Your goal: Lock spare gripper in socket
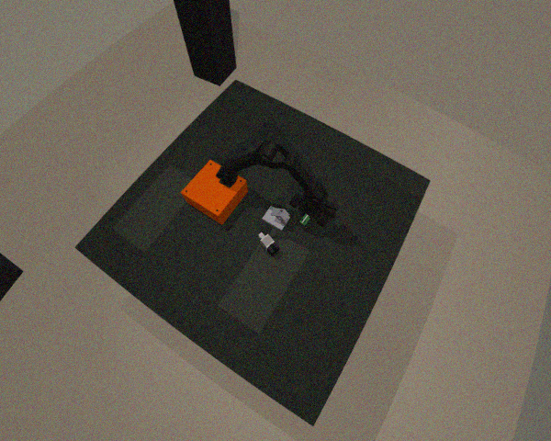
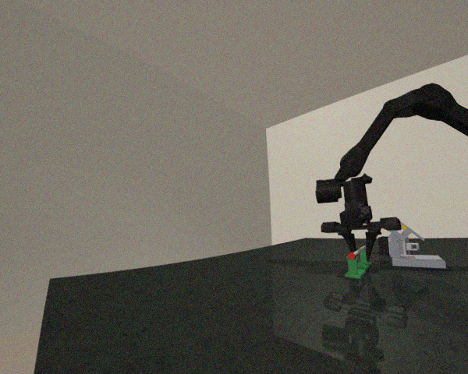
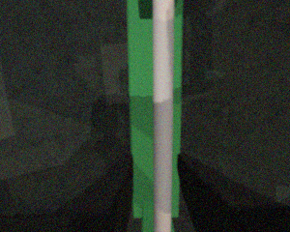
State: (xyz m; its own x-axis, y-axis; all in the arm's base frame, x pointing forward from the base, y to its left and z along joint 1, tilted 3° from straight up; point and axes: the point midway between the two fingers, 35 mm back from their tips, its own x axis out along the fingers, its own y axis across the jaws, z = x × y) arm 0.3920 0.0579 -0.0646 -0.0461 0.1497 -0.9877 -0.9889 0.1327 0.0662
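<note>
My gripper tip is 20 mm to the right of the green stand. Round my gripper tip: grey mount: 110 mm behind, 80 mm to the right, 30 mm above; spare gripper: 100 mm behind, 220 mm to the right, 10 mm above.
</note>
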